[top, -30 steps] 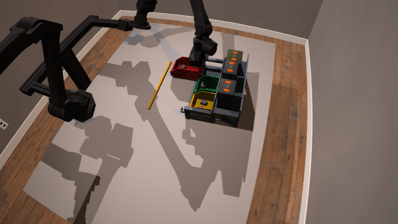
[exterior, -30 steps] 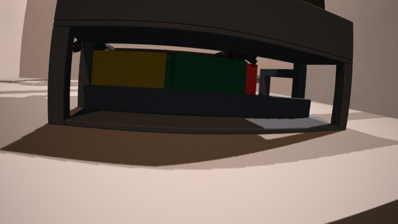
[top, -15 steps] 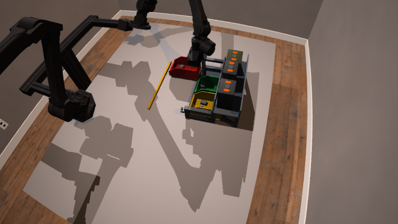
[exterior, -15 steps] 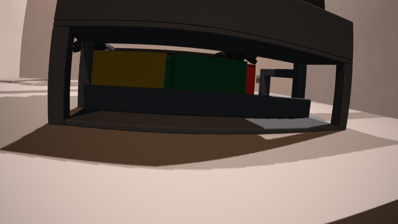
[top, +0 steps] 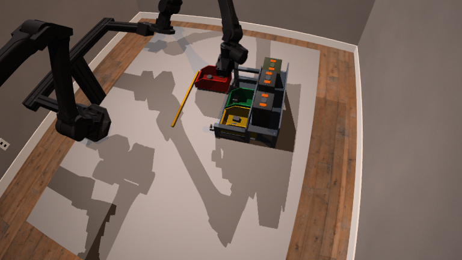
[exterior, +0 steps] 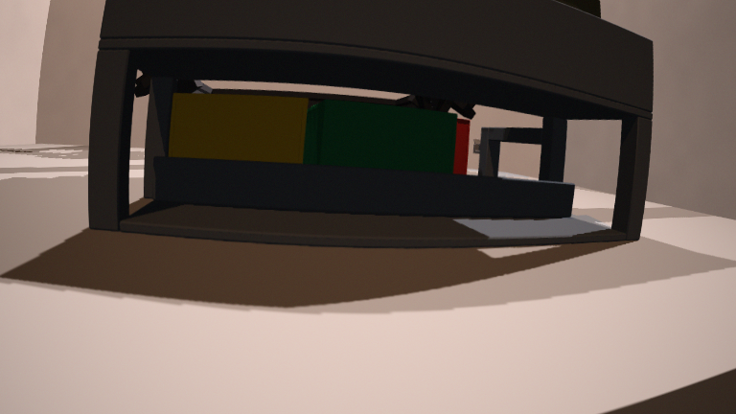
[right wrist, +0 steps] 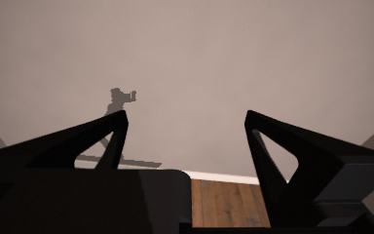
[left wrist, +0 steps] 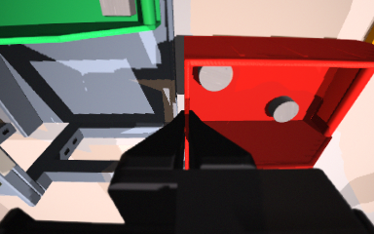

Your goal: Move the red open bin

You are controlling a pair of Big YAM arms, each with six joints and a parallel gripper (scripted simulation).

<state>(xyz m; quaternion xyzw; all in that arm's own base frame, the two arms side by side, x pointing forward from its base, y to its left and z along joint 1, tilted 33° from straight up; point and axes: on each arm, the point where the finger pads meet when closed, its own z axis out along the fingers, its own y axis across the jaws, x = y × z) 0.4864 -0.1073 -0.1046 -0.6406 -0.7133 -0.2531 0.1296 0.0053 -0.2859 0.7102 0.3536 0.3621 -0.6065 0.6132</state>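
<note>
Now: left hand 80 mm past the red open bin and 30 mm above it. From my left hand the other things lie so: grey shelf 140 mm ahead, 100 mm to the right, 20 mm below; then green bin 110 mm to the right, 110 mm ahead, 40 mm below.
</note>
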